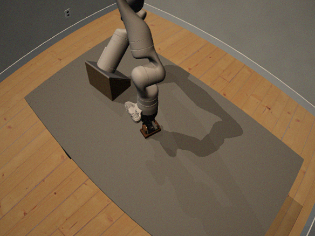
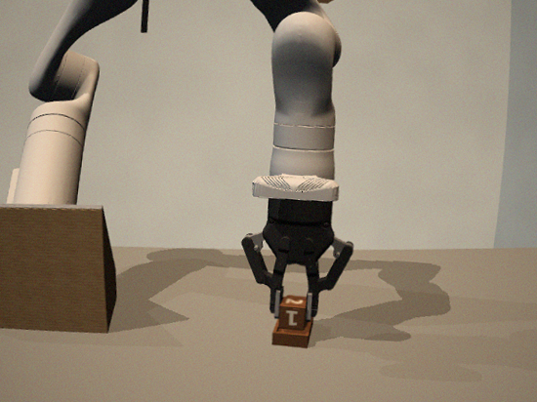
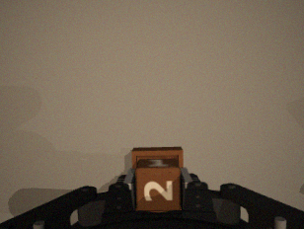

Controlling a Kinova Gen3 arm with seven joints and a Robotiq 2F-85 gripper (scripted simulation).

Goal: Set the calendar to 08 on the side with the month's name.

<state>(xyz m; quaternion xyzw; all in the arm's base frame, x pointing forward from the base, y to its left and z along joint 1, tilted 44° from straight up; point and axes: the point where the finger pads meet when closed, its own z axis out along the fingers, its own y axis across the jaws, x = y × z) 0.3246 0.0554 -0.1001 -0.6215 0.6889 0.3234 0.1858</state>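
The brown tray is 20 mm to the left of my hand and 40 mm below it. From my hand the other things lie so: brown cube 10 mm below.
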